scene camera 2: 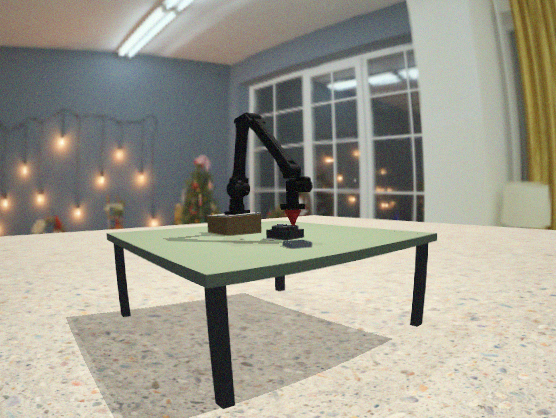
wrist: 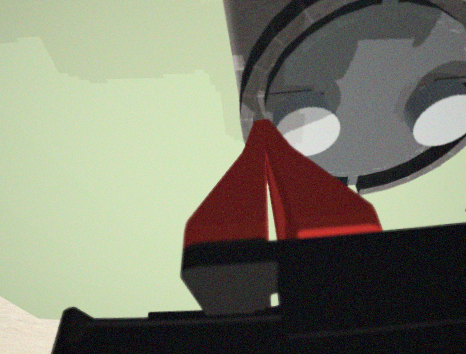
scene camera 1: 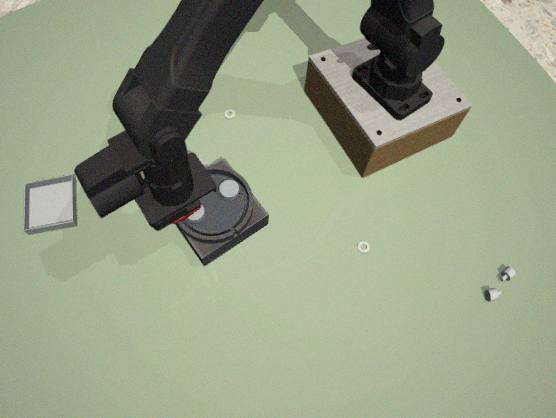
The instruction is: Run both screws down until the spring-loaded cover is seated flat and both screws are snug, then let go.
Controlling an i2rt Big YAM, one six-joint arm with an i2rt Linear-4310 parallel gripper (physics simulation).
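Places are measured from the arm's base along level axes (x ahead, y left, z up), in centimetres.
Pixels of known places: gripper, fingertip midpoint: [scene camera 2: 293,225] [wrist: 262,130] [scene camera 1: 181,216]; arm's base at its link origin: [scene camera 2: 237,213] [scene camera 1: 391,87].
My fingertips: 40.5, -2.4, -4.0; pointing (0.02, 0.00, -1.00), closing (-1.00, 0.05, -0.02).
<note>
Ahead of a thing's pixels: the offset from my fingertips to its middle, as dx, dy, dz. "spot": to the spot under its first point. Level surfaces: height alone.
The round dark grey cover {-5.3, +0.4, -2.1} [scene camera 1: 220,209] [wrist: 372,115] lies inside the ring of a square black housing {-5.3, +0.4, -3.3} [scene camera 1: 204,252] [scene camera 2: 285,232]. Whether it is seated flat cannot be told. Two pale round screw heads stand above it: the lower-left screw {-2.1, +0.4, -1.6} [scene camera 1: 196,213] [wrist: 311,131] and the upper-right screw {-8.5, +0.5, -1.4} [scene camera 1: 229,188] [wrist: 442,121]. How snug they are cannot be told. My gripper [scene camera 2: 294,224] [wrist: 262,130] is shut and empty, its red tips together, just left of the lower-left screw in the wrist view. In scene camera 1 the wrist hides the tips and the housing's left part.
A shallow grey-rimmed tray {+17.0, -18.0, -5.1} [scene camera 1: 76,202] [scene camera 2: 297,244] lies left of the housing. Two small white rings {-18.8, -14.8, -6.0} [scene camera 1: 229,109] {-21.4, +19.3, -6.0} [scene camera 1: 363,242] and two small knobbed parts {spot: -37.7, +38.5, -4.2} [scene camera 1: 508,273] {spot: -32.6, +39.0, -4.1} [scene camera 1: 492,294] lie on the green table {dz -6.1} [scene camera 1: 300,350] [scene camera 2: 215,260]. The arm's base stands on a wooden block [scene camera 1: 420,137] [scene camera 2: 234,224].
</note>
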